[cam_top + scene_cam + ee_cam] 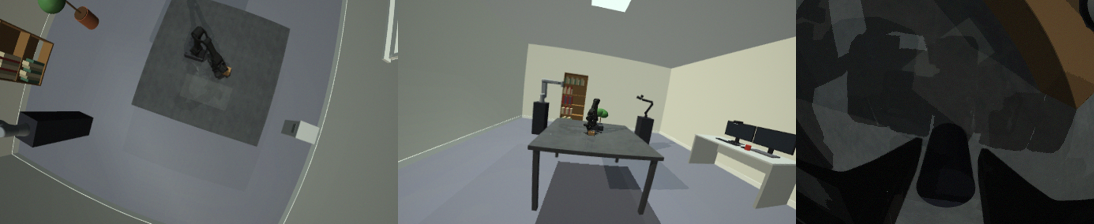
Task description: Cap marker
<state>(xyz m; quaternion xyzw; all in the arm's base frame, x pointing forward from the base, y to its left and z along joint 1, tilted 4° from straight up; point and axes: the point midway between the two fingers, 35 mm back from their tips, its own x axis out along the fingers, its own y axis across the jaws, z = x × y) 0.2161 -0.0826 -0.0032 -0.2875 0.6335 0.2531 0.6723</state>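
The holder block lies 110 mm ahead of my gripper tip and 30 mm to the left of it. Also, from my gripper tip: dark cap (10 mm above).
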